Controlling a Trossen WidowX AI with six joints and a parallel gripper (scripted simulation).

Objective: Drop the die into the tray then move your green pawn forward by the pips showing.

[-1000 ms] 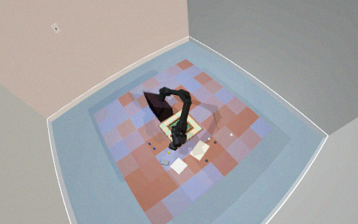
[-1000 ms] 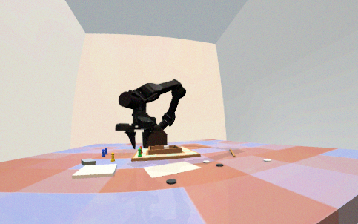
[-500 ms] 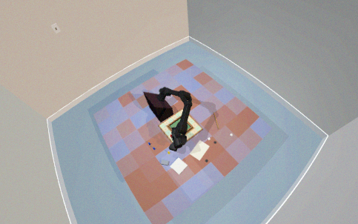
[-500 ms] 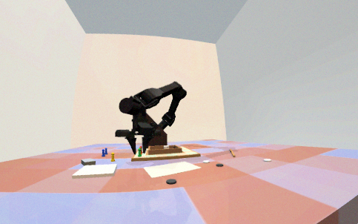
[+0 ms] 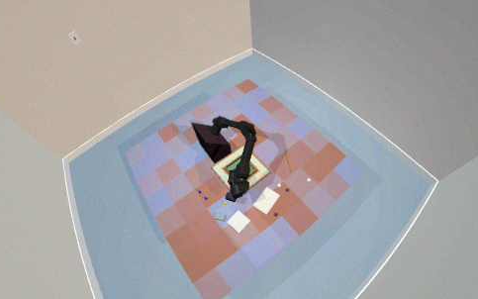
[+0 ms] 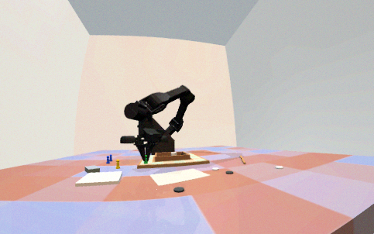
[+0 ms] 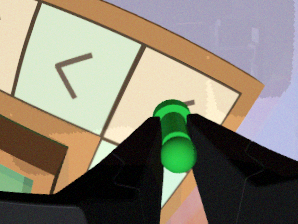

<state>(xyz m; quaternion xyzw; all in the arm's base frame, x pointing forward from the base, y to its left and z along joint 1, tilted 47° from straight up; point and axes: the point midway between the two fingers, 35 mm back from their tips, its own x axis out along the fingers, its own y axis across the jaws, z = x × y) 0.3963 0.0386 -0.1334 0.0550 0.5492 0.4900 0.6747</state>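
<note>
The orange pawn lies 5 cm behind my gripper tip, 1 cm to the right of it and 1 cm above it. From my gripper tip the other things lie so: yellow pawn 10 cm to the right, 3 cm ahead, 1 cm below; red pawn 9 cm behind, 1 cm to the right, 1 cm above; green pawn 1 cm above.
</note>
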